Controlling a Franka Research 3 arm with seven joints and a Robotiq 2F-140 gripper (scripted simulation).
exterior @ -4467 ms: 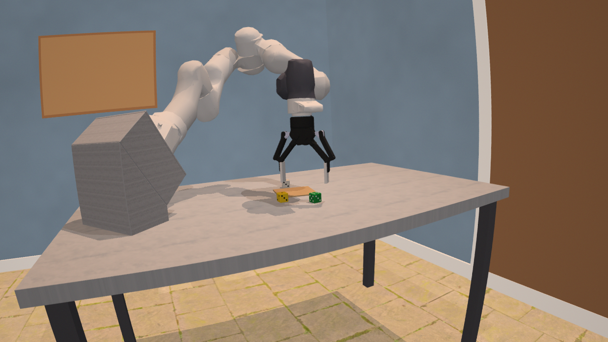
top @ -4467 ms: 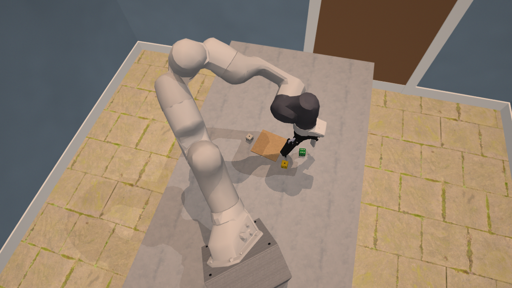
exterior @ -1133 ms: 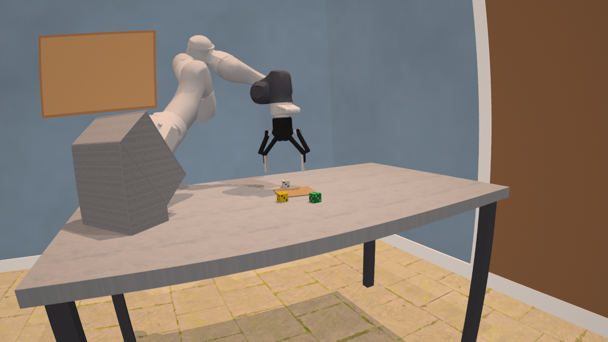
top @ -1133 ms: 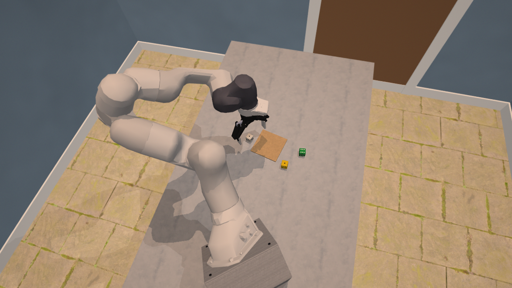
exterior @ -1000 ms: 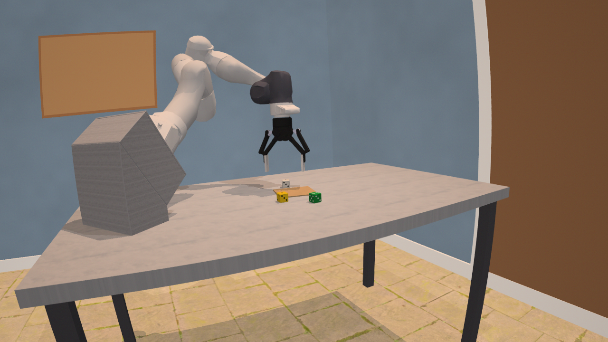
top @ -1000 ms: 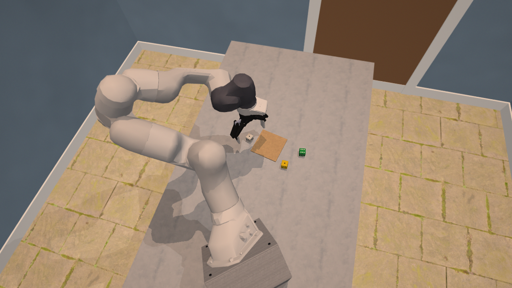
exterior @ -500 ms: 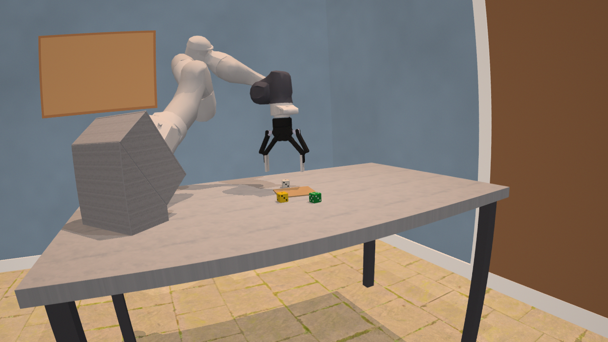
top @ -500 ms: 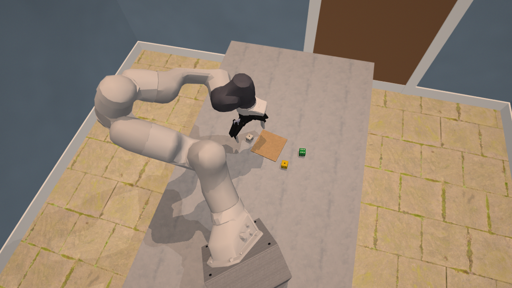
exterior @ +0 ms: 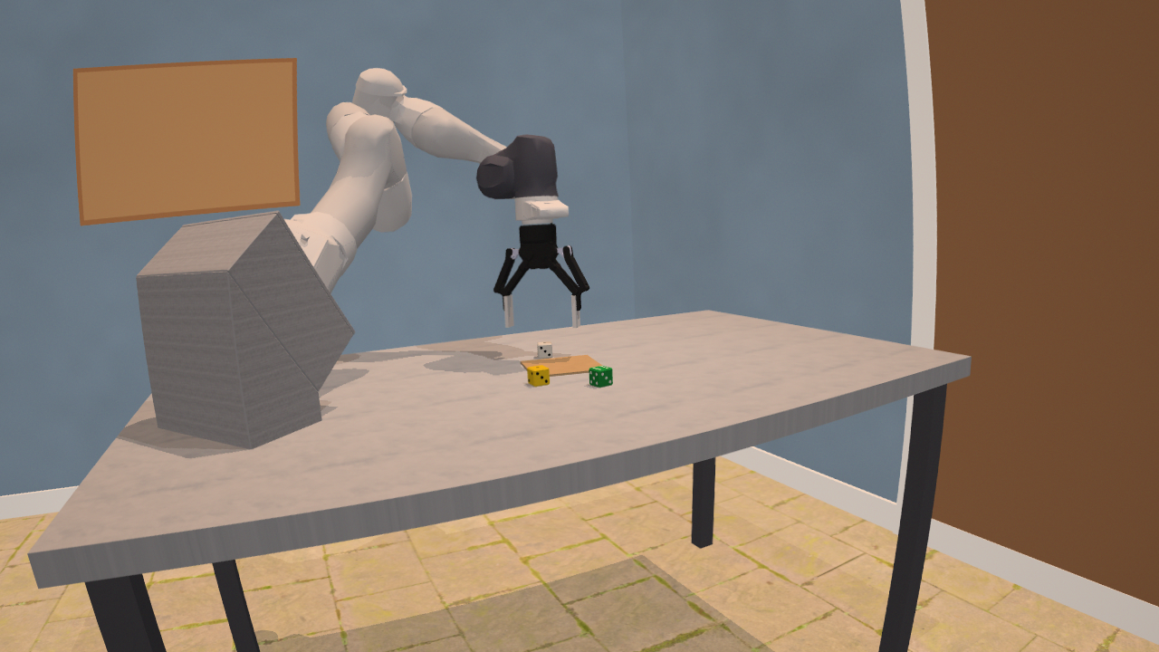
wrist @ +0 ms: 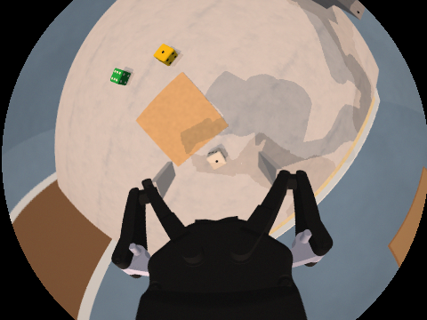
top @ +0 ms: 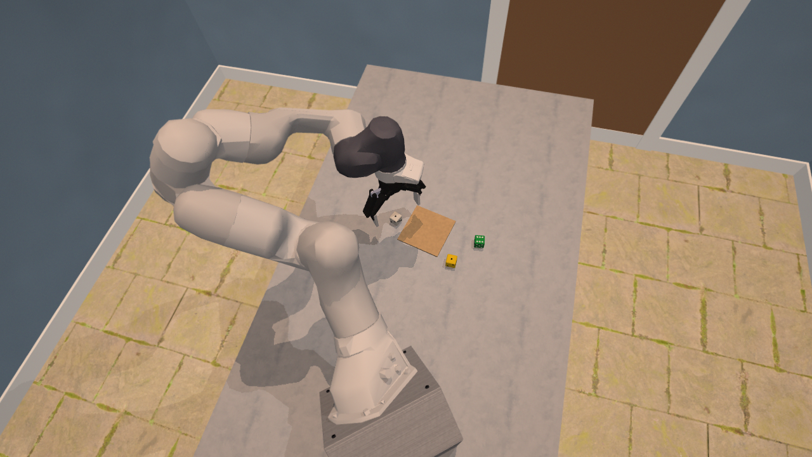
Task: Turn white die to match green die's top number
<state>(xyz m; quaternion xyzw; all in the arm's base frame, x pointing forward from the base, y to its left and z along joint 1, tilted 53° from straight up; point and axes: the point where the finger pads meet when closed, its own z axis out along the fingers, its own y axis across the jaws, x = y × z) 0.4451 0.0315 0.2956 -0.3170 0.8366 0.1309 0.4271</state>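
The white die lies 1 cm to the left of my hand and 6 cm below it. Also, from my hand: mat 1 cm ahead, 10 cm to the right, 7 cm below; yellow die 6 cm behind, 21 cm to the right, 6 cm below; green die 4 cm ahead, 26 cm to the right, 6 cm below.
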